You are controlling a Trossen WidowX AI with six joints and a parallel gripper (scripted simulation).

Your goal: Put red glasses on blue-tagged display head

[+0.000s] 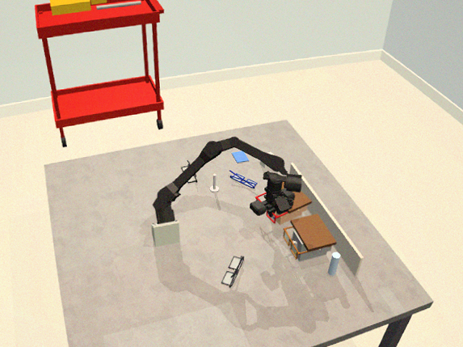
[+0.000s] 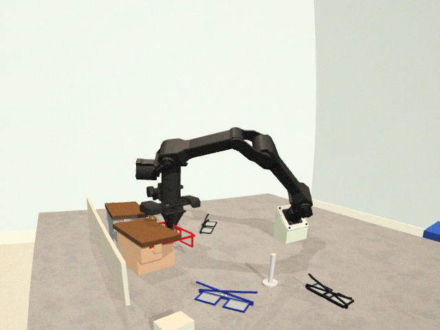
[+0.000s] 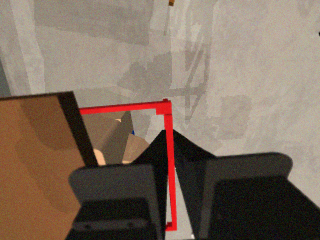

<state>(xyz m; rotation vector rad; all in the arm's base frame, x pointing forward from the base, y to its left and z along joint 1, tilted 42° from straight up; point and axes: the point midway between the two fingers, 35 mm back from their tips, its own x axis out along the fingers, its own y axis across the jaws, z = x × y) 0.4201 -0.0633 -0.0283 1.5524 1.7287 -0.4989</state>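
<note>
Now: gripper tip 7 cm short of the skin-coloured display head, 6 cm to the right of it and 1 cm above it. From my gripper tip the other things lie so: pale blue cylinder 14 cm ahead, 29 cm to the right, 2 cm below; then cream board 21 cm ahead, 4 cm to the right, 1 cm below; then white post 15 cm behind, 30 cm to the left, 4 cm below.
</note>
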